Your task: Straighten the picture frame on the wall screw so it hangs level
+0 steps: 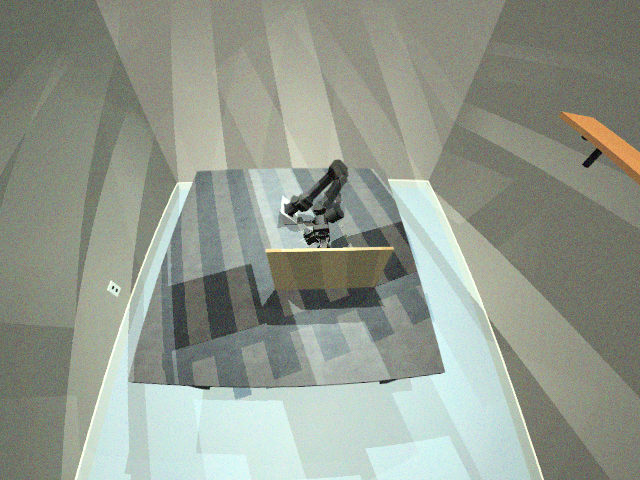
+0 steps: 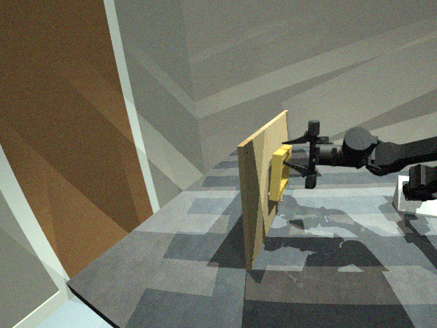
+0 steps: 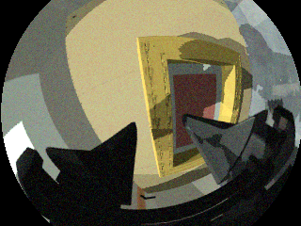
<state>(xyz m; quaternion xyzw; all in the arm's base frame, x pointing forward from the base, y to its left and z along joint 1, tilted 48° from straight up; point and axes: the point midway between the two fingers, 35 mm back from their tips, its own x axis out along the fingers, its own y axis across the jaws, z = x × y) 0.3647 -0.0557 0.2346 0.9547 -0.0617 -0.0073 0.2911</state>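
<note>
Now: gripper tip 5 cm above the yellow picture frame, 1 cm to the right of it and 1 cm short of it. Also, from my gripper tip: wooden wall board 6 cm below, 2 cm to the left, 2 cm ahead.
</note>
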